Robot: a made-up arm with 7 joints. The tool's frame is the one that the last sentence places.
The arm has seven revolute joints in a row. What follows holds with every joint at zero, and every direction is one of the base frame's.
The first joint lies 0.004 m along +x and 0.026 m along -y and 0.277 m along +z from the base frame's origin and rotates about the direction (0, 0.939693, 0.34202).
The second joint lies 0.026 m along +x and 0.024 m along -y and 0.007 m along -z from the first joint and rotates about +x.
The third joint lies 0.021 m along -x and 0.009 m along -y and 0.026 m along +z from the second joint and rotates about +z.
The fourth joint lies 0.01 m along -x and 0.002 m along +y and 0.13 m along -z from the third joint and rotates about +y.
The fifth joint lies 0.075 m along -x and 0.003 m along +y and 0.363 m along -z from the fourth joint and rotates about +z.
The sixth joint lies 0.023 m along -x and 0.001 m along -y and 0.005 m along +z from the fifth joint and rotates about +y.
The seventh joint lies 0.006 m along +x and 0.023 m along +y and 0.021 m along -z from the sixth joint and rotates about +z.
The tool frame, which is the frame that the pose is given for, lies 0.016 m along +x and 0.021 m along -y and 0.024 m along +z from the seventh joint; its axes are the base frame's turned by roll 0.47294, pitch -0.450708 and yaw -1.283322 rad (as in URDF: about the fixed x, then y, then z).
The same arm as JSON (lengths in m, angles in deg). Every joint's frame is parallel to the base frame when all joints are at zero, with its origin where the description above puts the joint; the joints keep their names.
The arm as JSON. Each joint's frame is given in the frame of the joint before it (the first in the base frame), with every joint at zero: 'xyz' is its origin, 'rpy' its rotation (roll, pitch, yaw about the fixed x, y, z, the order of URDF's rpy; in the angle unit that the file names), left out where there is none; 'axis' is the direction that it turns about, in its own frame. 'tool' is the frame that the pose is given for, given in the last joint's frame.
{
  "units": {
    "length": "m",
    "angle": "deg"
  },
  "joints": [
    {
      "name": "joint 1",
      "type": "revolute",
      "origin": {
        "xyz": [
          0.004,
          -0.026,
          0.277
        ]
      },
      "axis": [
        0.0,
        0.9397,
        0.342
      ]
    },
    {
      "name": "joint 2",
      "type": "revolute",
      "origin": {
        "xyz": [
          0.026,
          -0.024,
          -0.007
        ]
      },
      "axis": "+x"
    },
    {
      "name": "joint 3",
      "type": "revolute",
      "origin": {
        "xyz": [
          -0.021,
          -0.009,
          0.026
        ]
      },
      "axis": "+z"
    },
    {
      "name": "joint 4",
      "type": "revolute",
      "origin": {
        "xyz": [
          -0.01,
          0.002,
          -0.13
        ]
      },
      "axis": "+y"
    },
    {
      "name": "joint 5",
      "type": "revolute",
      "origin": {
        "xyz": [
          -0.075,
          0.003,
          -0.363
        ]
      },
      "axis": "+z"
    },
    {
      "name": "joint 6",
      "type": "revolute",
      "origin": {
        "xyz": [
          -0.023,
          -0.001,
          0.005
        ]
      },
      "axis": "+y"
    },
    {
      "name": "joint 7",
      "type": "revolute",
      "origin": {
        "xyz": [
          0.006,
          0.023,
          -0.021
        ]
      },
      "axis": "+z"
    }
  ],
  "tool": {
    "origin": {
      "xyz": [
        0.016,
        -0.021,
        0.024
      ],
      "rpy": [
        27.1,
        -25.82,
        -73.53
      ]
    }
  }
}

